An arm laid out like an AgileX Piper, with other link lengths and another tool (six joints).
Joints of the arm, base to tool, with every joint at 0 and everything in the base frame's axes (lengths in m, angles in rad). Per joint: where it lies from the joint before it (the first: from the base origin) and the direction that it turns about. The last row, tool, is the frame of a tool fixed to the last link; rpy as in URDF.
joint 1: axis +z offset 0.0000 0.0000 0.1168
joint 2: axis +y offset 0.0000 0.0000 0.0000
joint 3: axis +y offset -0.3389 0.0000 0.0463
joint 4: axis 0.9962 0 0.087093 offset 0.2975 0.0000 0.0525
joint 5: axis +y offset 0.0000 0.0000 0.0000
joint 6: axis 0.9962 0 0.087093 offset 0.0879 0.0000 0.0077
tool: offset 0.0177 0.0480 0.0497 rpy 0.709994 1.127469 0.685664
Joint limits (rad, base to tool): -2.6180..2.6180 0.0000..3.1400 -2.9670..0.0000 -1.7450..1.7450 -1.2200..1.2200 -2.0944..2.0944
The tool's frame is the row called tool.
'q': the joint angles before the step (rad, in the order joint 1, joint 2, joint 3, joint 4, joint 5, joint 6). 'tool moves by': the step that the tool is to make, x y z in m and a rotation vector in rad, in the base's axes. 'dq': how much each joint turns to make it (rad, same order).
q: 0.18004 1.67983 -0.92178 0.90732 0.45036 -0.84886
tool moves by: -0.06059 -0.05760 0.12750 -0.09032 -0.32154 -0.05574
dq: -0.13985 -0.36922 0.00080 -0.21000 0.05082 0.06882
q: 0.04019 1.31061 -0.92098 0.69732 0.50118 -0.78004
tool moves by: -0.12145 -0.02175 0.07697 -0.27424 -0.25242 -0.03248
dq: -0.05206 -0.41209 0.00652 -0.40552 0.13171 0.15030
